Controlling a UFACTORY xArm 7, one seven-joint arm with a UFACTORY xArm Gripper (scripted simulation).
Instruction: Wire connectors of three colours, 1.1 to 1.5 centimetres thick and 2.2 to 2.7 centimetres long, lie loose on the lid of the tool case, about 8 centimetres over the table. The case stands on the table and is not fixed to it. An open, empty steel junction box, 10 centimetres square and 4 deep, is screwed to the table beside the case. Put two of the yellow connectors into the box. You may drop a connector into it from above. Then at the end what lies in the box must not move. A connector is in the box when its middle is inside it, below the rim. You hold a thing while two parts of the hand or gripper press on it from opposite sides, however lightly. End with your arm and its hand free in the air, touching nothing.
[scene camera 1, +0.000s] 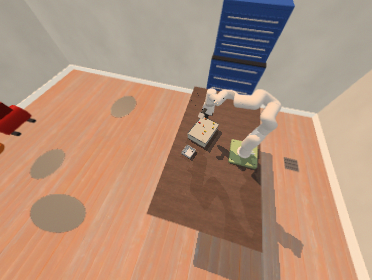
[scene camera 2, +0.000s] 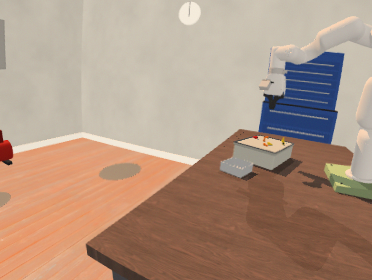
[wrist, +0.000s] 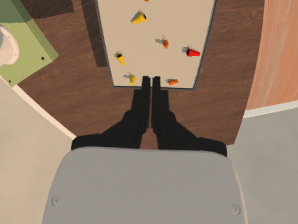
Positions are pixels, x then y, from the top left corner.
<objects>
A tool case (scene camera 2: 269, 160) is 0.99 m from the lens.
</objects>
